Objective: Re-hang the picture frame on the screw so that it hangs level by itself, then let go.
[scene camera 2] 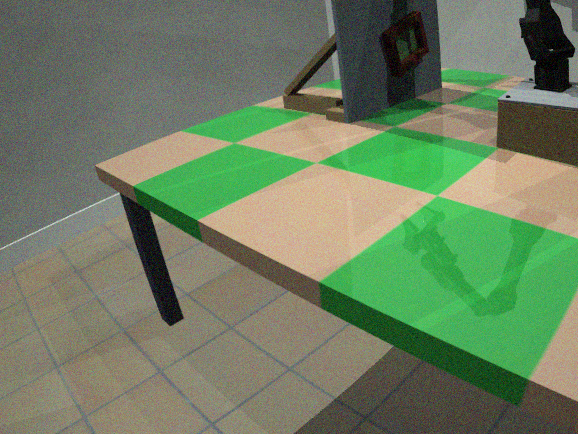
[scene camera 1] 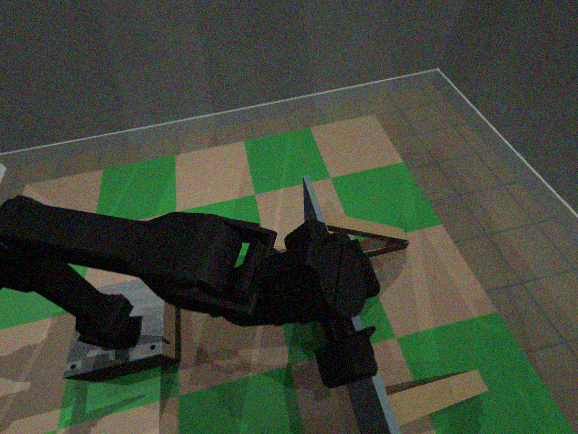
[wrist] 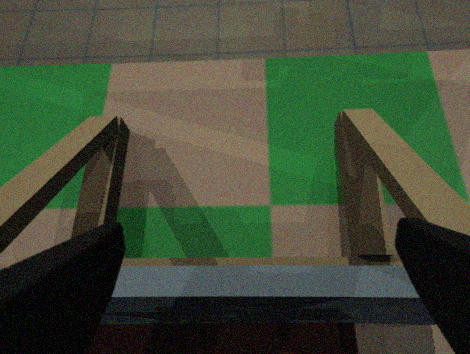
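Seen in the pictures: gripper, fingertip midpoint: (wrist: 259, 233); arm's base, origin of the base link: (scene camera 2: 552, 87) (scene camera 1: 123, 332).
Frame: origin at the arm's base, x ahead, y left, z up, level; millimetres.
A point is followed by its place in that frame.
The dark red picture frame (scene camera 2: 389, 42) {z 66, x 414, y 58 mm} hangs tilted like a diamond on the front of the upright grey wall panel (scene camera 2: 362, 56) (scene camera 1: 311, 202). In the wrist view only a dark red strip of the frame (wrist: 226, 338) {z 121, x 437, y -34 mm} shows, just below the panel's top edge (wrist: 255, 281) {z 196, x 460, y -48 mm}. My gripper (scene camera 1: 335, 301) (wrist: 259, 233) {z 235, x 470, y -48 mm} is open and empty. It hangs over the panel's top edge above the frame, with one finger on each side. The screw is hidden. In scene camera 1 my arm covers the frame.
The panel stands on a green and tan checkered table (scene camera 2: 287, 207) {z -113, x 167, y 570 mm} (scene camera 1: 214, 172) {z -113, x 135, y 545 mm}. Two slanted wooden braces (scene camera 1: 373, 243) {z -75, x 602, y 184 mm} (scene camera 1: 438, 387) {z 37, x 608, y -160 mm} (wrist: 111, 168) {z -74, x 616, y 167 mm} (wrist: 360, 175) {z -74, x 644, y -160 mm} prop it from behind. The arm's grey base plate (scene camera 1: 145, 301) {z -6, x 31, y 66 mm} sits at the left.
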